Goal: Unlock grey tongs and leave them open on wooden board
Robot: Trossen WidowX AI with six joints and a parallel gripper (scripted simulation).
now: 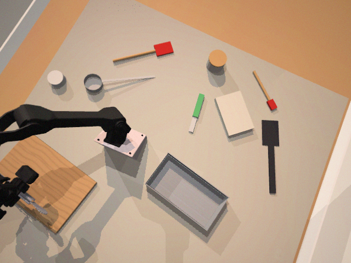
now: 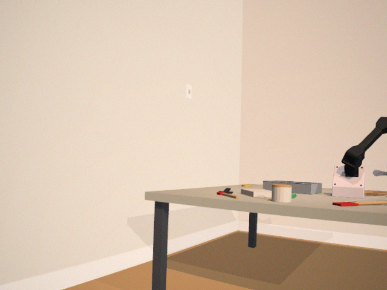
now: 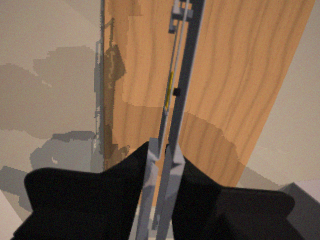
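My gripper tip is now 70 mm above the wooden board, 40 mm to the right of it and 10 mm short of it. Round my gripper tip: roasting tin: 570 mm ahead, 220 mm to the left, 50 mm below; yellow lock piece: 50 mm behind, 40 mm above, 10 mm to the left; green-handled tool: 540 mm to the left, 490 mm ahead, 70 mm below.
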